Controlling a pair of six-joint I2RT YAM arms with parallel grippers.
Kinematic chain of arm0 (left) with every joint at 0, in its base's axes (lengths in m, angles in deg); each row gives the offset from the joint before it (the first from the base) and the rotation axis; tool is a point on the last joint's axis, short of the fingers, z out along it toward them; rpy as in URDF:
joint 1: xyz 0 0 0.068 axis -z
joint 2: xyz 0.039 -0.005 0.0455 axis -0.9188 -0.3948 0
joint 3: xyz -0.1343 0.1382 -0.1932 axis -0.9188 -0.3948 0
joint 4: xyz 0.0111 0.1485 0.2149 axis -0.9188 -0.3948 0
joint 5: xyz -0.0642 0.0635 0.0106 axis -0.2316 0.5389 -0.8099
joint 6: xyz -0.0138 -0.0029 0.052 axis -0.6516 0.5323 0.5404
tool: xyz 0 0 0 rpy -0.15 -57.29 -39.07
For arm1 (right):
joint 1: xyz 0 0 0.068 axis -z
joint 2: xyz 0.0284 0.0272 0.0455 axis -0.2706 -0.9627 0
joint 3: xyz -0.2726 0.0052 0.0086 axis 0.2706 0.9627 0
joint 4: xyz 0.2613 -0.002 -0.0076 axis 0.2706 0.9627 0
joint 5: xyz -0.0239 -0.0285 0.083 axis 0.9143 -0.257 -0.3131
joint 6: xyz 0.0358 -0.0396 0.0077 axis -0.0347 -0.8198 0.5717
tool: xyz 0 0 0 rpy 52.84 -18.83 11.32
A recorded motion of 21 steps. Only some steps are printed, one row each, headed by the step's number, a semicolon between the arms.
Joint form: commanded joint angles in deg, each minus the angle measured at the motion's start. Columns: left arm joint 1, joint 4, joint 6, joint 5, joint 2, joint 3; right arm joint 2, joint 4, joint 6, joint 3, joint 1, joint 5.
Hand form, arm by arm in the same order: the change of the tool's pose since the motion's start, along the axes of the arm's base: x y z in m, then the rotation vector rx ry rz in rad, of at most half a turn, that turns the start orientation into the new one. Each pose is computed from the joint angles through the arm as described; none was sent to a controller.
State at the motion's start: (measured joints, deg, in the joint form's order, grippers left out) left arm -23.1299 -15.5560 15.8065 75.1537 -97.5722 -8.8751; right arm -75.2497 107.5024 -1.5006 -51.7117 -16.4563 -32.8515
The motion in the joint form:
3: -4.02 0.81 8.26 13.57 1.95 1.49; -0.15 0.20 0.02 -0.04 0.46 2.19
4: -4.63 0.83 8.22 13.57 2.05 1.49; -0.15 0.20 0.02 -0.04 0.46 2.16
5: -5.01 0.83 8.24 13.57 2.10 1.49; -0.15 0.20 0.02 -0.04 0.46 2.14
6: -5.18 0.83 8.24 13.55 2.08 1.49; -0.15 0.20 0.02 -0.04 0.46 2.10
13: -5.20 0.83 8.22 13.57 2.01 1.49; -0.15 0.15 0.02 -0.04 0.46 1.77
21: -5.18 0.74 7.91 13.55 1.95 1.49; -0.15 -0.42 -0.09 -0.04 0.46 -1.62
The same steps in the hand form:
3: -0.0060 0.0274 0.0119 0.0115 0.0570 0.3161; -0.0004 -0.0032 -0.0002 -0.0328 0.0050 -0.0277
4: -0.0056 0.0294 0.0122 0.0090 0.0554 0.3266; -0.0004 -0.0032 -0.0002 -0.0323 0.0050 -0.0275
5: -0.0053 0.0305 0.0123 0.0085 0.0550 0.3333; -0.0004 -0.0032 -0.0002 -0.0320 0.0050 -0.0273
6: -0.0050 0.0309 0.0123 0.0087 0.0551 0.3359; -0.0003 -0.0032 -0.0002 -0.0314 0.0050 -0.0269
13: -0.0047 0.0307 0.0121 0.0092 0.0560 0.3365; -0.0002 -0.0030 -0.0002 -0.0265 0.0042 -0.0240
21: -0.0044 0.0304 0.0119 0.0063 0.0558 0.3348; 0.0011 -0.0010 -0.0003 0.0236 -0.0047 0.0078

